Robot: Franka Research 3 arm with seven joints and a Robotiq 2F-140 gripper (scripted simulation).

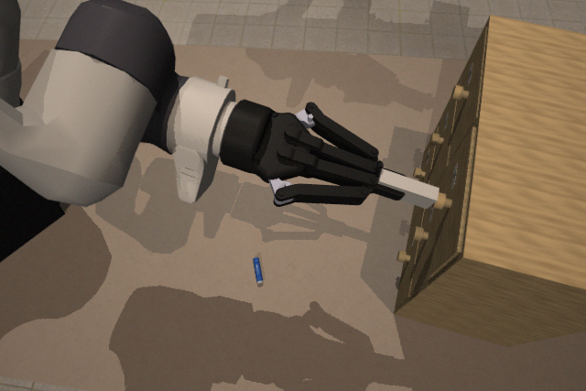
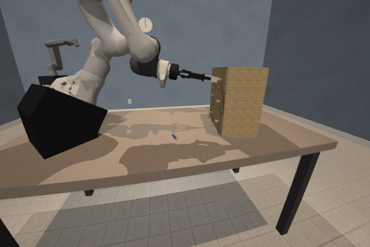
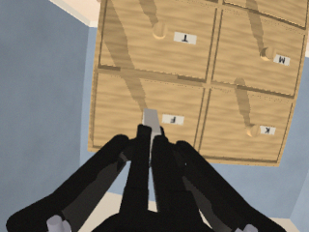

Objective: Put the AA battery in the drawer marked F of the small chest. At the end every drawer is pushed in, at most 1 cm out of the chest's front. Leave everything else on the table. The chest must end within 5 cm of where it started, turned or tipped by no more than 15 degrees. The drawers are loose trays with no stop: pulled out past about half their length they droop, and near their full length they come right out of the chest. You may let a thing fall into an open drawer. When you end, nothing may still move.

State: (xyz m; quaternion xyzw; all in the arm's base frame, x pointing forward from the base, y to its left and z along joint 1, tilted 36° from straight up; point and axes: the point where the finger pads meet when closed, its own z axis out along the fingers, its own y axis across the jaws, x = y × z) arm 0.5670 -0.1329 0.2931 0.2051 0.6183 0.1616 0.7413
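Now: hand 13 cm short of the drawer and 3 cm above it.
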